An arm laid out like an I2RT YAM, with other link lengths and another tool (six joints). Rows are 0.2 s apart.
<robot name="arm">
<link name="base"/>
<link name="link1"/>
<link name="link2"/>
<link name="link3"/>
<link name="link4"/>
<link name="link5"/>
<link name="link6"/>
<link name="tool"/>
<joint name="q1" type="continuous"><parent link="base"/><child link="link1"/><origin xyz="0.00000 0.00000 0.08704" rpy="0.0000 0.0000 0.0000"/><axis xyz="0 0 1"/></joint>
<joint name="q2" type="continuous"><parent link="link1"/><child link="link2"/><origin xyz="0.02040 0.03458 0.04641" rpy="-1.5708 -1.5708 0.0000"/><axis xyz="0 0 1"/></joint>
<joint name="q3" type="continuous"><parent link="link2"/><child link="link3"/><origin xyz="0.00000 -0.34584 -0.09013" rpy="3.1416 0.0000 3.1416"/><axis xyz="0 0 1"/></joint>
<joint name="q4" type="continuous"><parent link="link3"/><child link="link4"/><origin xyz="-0.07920 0.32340 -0.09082" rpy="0.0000 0.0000 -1.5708"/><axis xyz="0 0 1"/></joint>
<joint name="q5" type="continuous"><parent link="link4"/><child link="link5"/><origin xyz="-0.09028 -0.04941 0.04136" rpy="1.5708 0.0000 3.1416"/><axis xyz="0 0 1"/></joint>
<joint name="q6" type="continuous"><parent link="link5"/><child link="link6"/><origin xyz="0.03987 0.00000 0.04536" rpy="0.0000 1.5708 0.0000"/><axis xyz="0 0 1"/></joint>
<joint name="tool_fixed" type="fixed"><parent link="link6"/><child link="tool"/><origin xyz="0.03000 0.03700 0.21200" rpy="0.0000 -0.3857 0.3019"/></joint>
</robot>
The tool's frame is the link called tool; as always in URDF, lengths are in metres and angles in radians. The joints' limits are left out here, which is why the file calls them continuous.
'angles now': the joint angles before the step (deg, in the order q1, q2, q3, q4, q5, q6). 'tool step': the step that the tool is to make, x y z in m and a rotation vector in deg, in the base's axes. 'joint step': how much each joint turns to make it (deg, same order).
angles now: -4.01 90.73 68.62 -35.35 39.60 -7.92
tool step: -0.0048 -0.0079 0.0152 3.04 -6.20 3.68
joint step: -3.71 -6.42 -5.56 7.70 -7.36 -4.59
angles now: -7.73 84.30 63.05 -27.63 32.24 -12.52
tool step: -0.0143 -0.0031 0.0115 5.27 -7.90 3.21
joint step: -4.67 -7.41 -6.47 6.43 -10.20 -1.06
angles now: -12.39 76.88 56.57 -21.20 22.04 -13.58
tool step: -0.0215 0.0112 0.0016 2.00 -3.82 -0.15
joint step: 0.22 -5.58 -5.17 1.98 -1.51 2.52
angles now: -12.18 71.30 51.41 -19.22 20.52 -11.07
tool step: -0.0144 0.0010 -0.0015 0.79 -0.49 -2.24
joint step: 0.73 -1.76 -1.12 -1.32 1.74 2.75
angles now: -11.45 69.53 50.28 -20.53 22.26 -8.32
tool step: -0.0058 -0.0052 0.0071 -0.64 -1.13 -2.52
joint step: 0.55 -0.37 0.01 0.13 2.63 1.79
